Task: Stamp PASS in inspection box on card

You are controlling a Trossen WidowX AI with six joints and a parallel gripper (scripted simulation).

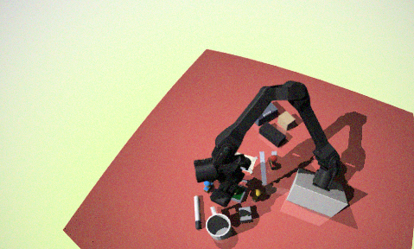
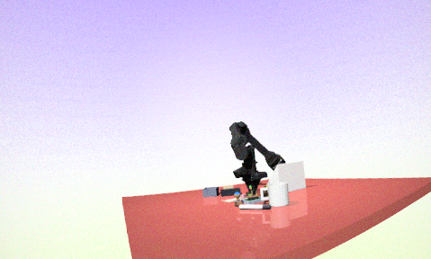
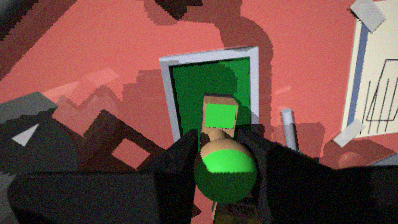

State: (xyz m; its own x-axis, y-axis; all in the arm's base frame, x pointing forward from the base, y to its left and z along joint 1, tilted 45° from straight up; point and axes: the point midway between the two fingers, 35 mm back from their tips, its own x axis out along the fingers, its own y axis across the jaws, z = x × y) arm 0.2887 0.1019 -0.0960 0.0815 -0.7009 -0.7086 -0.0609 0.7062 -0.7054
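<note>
My gripper tip is right at the green stamp. Round my gripper tip: green ink pad 30 mm below; yellow stamp 90 mm behind, 30 mm to the right, 20 mm below; blue-topped stamp 90 mm ahead, 30 mm to the left, 20 mm below.
</note>
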